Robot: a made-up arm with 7 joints.
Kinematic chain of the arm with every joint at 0, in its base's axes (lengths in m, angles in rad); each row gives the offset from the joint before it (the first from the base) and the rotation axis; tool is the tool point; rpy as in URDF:
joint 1: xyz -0.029 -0.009 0.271 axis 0 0.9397 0.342
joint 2: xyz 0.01 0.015 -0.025 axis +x
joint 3: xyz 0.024 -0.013 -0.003 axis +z
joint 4: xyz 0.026 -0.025 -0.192 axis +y
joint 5: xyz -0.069 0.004 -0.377 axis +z
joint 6: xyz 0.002 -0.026 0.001 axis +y
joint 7: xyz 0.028 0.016 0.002 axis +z
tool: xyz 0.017 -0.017 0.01 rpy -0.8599 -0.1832 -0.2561
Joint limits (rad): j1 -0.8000..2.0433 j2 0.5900..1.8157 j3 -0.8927..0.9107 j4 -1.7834..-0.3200 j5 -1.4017..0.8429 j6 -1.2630..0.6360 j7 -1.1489..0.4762
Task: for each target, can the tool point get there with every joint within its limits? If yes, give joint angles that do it. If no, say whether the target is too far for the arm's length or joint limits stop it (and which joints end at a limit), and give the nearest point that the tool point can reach.
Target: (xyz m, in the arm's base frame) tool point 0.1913 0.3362 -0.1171
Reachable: yes | joints 0.3432 0.9380 0.1009 -1.1787 -0.5853 -0.2258 -0.9689
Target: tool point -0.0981 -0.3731 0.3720
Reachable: no: joint limits stop it (at a limit: joint 1, joint 2, joint 3, joint 4) | nearest point -0.3715 -0.2558 0.1052 | short by 0.400 m
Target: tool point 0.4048 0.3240 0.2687
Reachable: yes | joints -0.3695 1.2510 0.1243 -1.0563 0.5948 -0.1585 -0.2069
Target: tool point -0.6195 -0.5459 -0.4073
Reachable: no: too far | nearest point -0.4048 -0.1881 -0.1015 | short by 0.517 m
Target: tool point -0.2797 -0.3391 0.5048
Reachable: no: joint limits stop it (at a limit: joint 1, joint 2, joint 3) | nearest point -0.5696 -0.1678 0.3409 | short by 0.374 m
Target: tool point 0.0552 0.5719 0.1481
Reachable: yes | joints 0.2955 1.6866 -0.2999 -0.5782 -0.8249 0.0922 -0.7949
